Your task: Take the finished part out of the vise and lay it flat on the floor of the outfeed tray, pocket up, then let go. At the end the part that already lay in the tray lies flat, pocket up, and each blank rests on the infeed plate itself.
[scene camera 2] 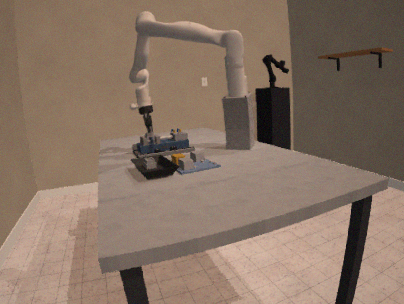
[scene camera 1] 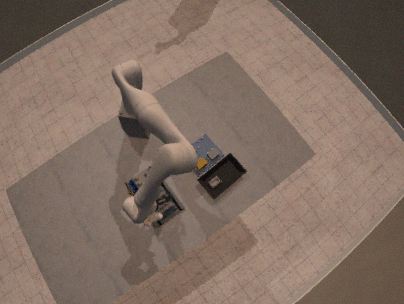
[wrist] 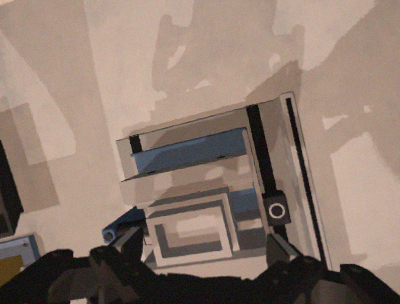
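Seen in the pictures: gripper, fingertip midpoint: [scene camera 2: 150, 134] [wrist: 204, 244]; arm's base, link origin: [scene camera 2: 237, 95].
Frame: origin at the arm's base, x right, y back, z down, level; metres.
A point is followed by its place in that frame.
Note:
The finished part [wrist: 228, 235] {z 0.170, x 0.222, y -0.420 m}, a light grey block, stands pocket up at the jaws of the blue-bodied vise [scene camera 2: 165, 145] {z 0.233, x 0.138, y -0.361 m} [wrist: 195, 145] {z 0.220, x 0.207, y -0.483 m}. My gripper [scene camera 2: 149, 131] {z 0.173, x 0.203, y -0.416 m} [wrist: 204, 244] {z 0.173, x 0.203, y -0.416 m} is open and empty, low at the vise, one finger off each short end of the part; whether the tips reach down to its level is unclear. Its fingers are hidden in scene camera 1. The outfeed tray [scene camera 1: 238, 184] [scene camera 2: 167, 173] {z 0.261, x -0.259, y -0.487 m} holds another grey part [scene camera 1: 215, 181] {z 0.247, x -0.106, y -0.512 m} [scene camera 2: 150, 162] {z 0.242, x -0.128, y -0.514 m}. On the blue infeed plate [scene camera 1: 203, 142] {z 0.272, x -0.206, y -0.294 m} [scene camera 2: 210, 166] {z 0.271, x -0.242, y -0.301 m} are a grey blank [scene camera 1: 213, 154] {z 0.236, x -0.194, y -0.392 m} [scene camera 2: 186, 164] {z 0.249, x -0.230, y -0.398 m}, another grey blank [scene camera 2: 198, 156] {z 0.249, x -0.139, y -0.304 m} and an orange block [scene camera 1: 201, 163] {z 0.236, x -0.111, y -0.389 m} [scene camera 2: 178, 158] {z 0.242, x -0.141, y -0.397 m}.
A black stop [wrist: 283, 199] {z 0.244, x 0.269, y -0.411 m} with a ring stands near the right finger, and a blue lever end [wrist: 121, 225] {z 0.187, x 0.137, y -0.438 m} near the left finger. The tray adjoins the infeed plate, beside the vise. The arm hides part of the vise and plate in scene camera 1.

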